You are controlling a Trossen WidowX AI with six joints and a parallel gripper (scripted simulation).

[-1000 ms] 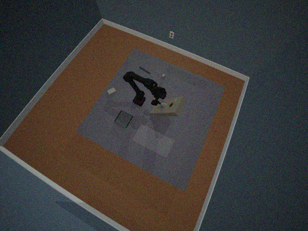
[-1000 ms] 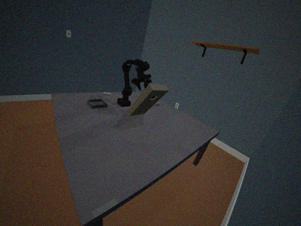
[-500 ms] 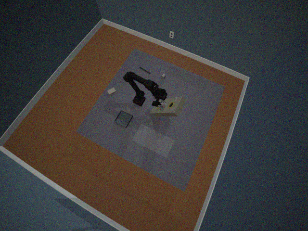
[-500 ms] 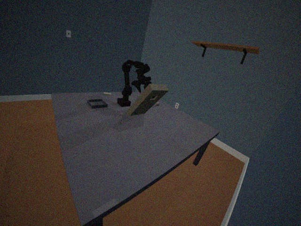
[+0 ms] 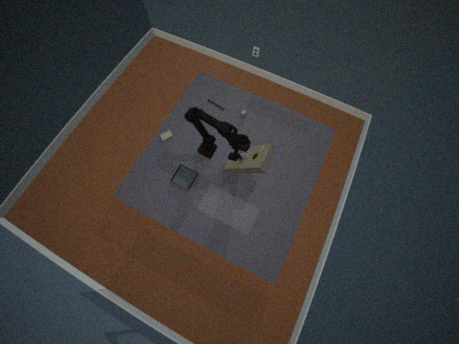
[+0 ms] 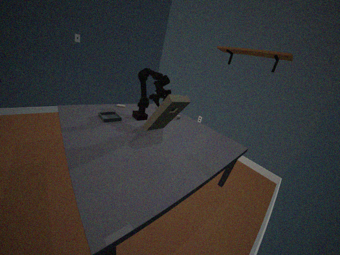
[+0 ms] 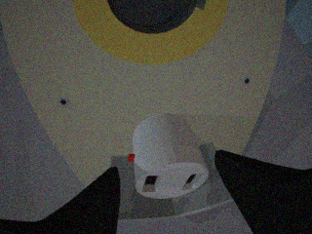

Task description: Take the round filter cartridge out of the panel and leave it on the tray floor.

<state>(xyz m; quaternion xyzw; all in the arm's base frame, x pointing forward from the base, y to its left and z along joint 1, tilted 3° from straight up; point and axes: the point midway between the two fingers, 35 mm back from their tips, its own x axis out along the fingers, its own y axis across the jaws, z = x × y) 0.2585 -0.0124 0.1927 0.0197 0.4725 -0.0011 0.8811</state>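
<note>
My gripper tip is now 1 cm above the white round filter cartridge. Round my gripper tip: cream service panel: 5 cm ahead, 3 cm below; small cream block: 65 cm behind, 3 cm to the right, 20 cm below; dark square tray: 34 cm behind, 27 cm to the right, 20 cm below.
</note>
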